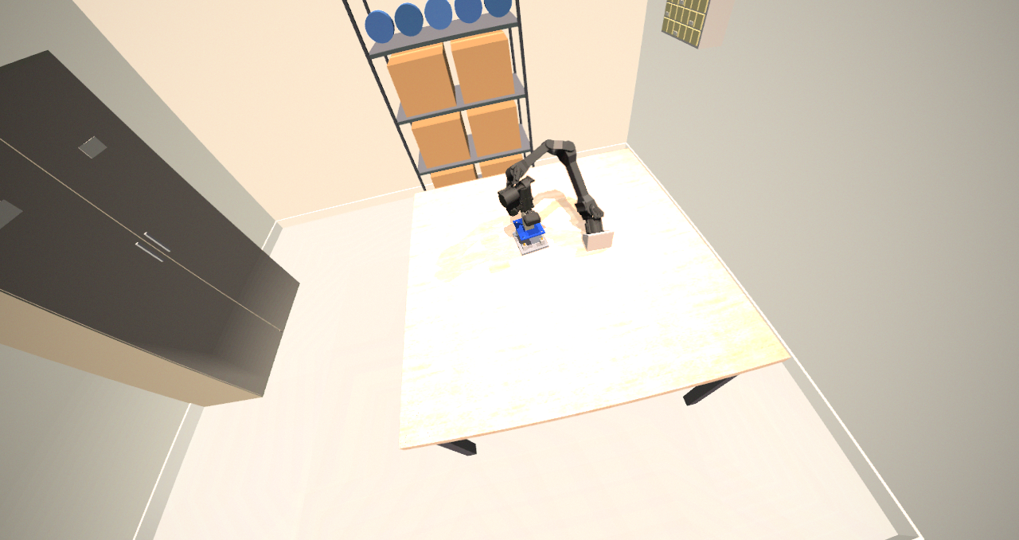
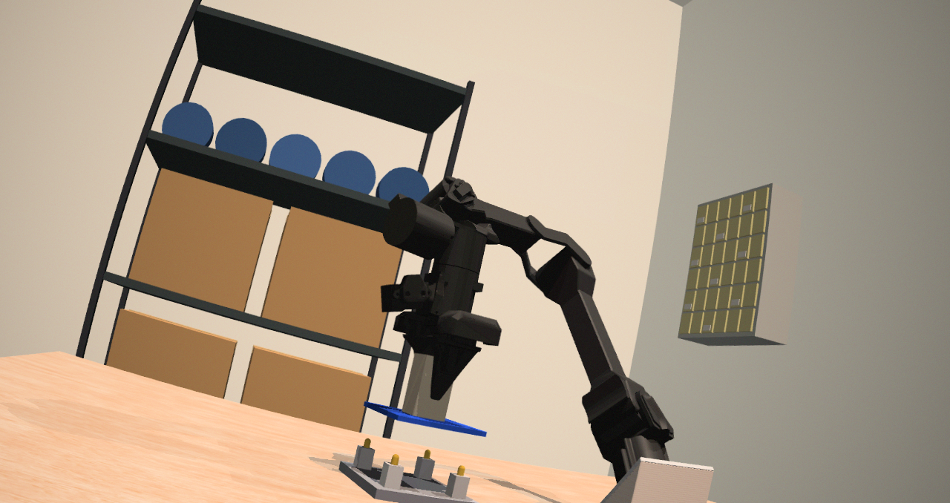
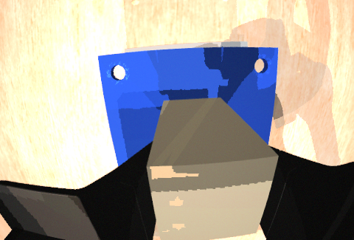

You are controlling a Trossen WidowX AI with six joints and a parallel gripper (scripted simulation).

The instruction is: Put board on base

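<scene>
Right now my gripper tip is 10 mm above the blue board. Round my gripper tip: grey base (110 mm below).
</scene>
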